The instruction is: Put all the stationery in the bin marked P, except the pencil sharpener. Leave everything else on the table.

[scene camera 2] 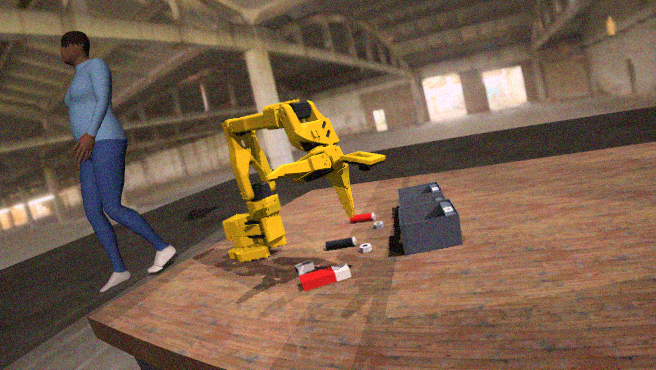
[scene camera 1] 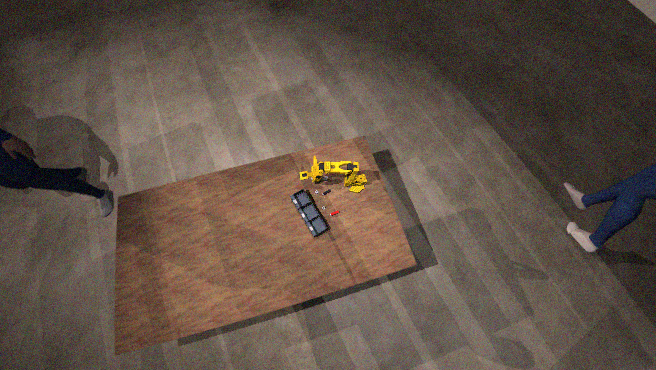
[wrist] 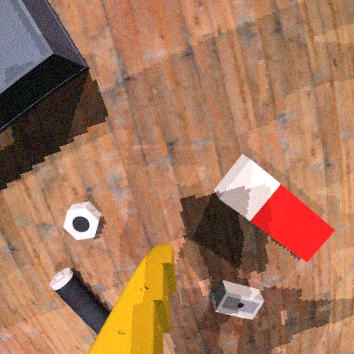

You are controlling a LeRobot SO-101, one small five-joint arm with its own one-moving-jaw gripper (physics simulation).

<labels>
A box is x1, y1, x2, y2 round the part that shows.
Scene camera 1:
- three-compartment bin unit: [290, 189, 327, 236]
</labels>
